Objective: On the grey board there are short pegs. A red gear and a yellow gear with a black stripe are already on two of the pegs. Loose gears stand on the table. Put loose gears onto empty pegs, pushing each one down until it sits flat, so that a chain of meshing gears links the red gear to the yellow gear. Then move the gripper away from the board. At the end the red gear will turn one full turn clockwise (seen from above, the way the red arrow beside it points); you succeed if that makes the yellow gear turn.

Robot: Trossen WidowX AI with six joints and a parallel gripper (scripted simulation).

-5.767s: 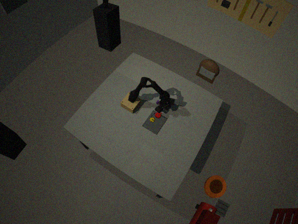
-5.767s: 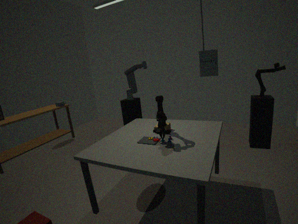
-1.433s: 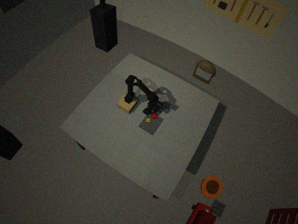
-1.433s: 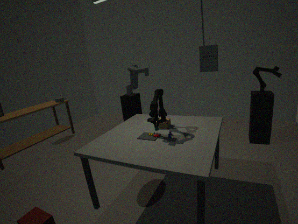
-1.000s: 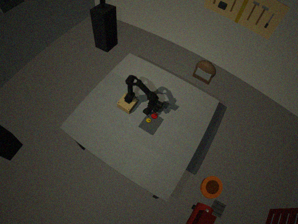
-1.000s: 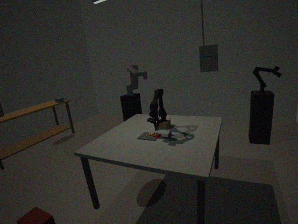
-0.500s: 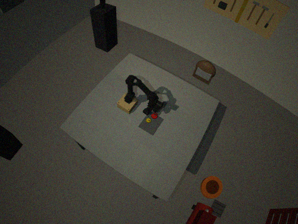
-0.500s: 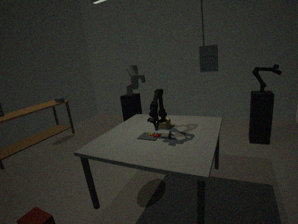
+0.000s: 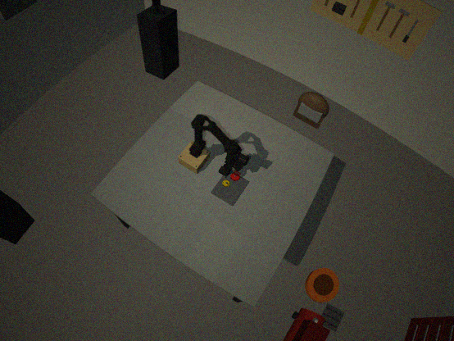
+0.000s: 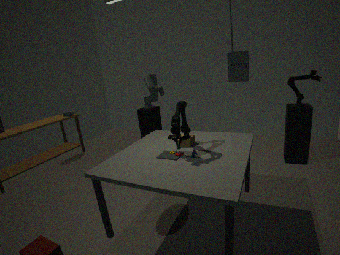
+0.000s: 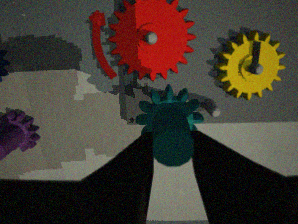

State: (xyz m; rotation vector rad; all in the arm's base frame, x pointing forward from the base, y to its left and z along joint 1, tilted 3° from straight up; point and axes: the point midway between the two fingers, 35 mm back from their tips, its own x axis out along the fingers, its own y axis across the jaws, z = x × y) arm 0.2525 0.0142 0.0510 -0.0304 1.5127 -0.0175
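Right now the red gear is 50 mm ahead of my gripper tip, 10 mm to the left of it and 70 mm below it. Round my gripper tip: red arrow: 40 mm ahead, 50 mm to the left, 70 mm below; then yellow gear: 30 mm ahead, 70 mm to the right, 60 mm below; then teal gear: 10 mm below.
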